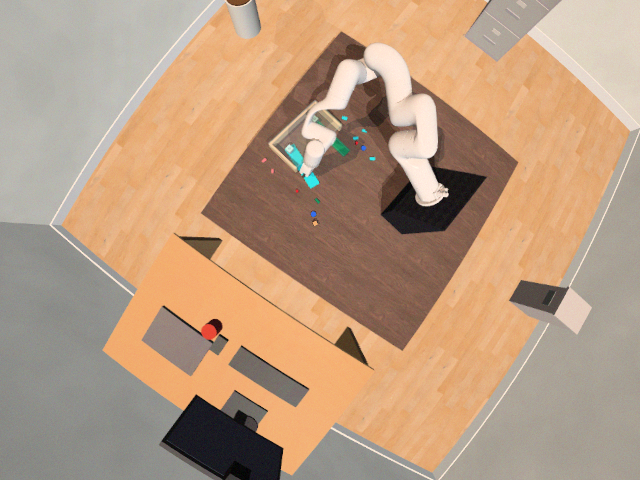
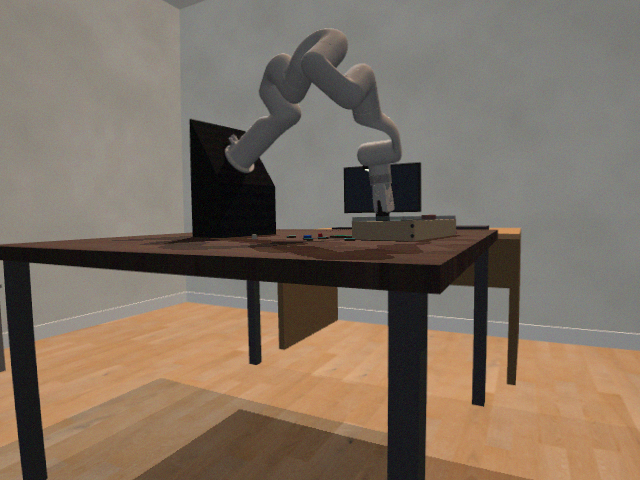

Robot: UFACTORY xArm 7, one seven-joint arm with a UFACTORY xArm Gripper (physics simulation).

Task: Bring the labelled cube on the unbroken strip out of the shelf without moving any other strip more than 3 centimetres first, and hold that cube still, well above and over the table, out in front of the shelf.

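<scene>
The low shelf (image 1: pixel 283 157) (image 2: pixel 382 230) has pale wooden walls, and its inside shows from above. A cyan strip (image 1: pixel 311 180) runs out of its open front, with a pale labelled cube (image 1: pixel 289 148) on its inner end. My wrist and gripper hide part of the strip's middle. A green strip (image 1: pixel 339 146) also sticks out of the front, with another pale cube (image 1: pixel 314 119) at its inner end, partly hidden by the arm. My gripper (image 1: pixel 303 174) (image 2: pixel 382 214) is shut and empty, pointing down beside the cyan strip at the shelf's front. Whether it touches the strip cannot be told.
Small cyan, blue, red, green and orange pieces lie on the brown table (image 1: pixel 356 268) (image 2: pixel 206 260) in front of the shelf. Two pink pieces lie past its side wall. The black block (image 1: pixel 454 198) (image 2: pixel 232 206) stands at the arm's base.
</scene>
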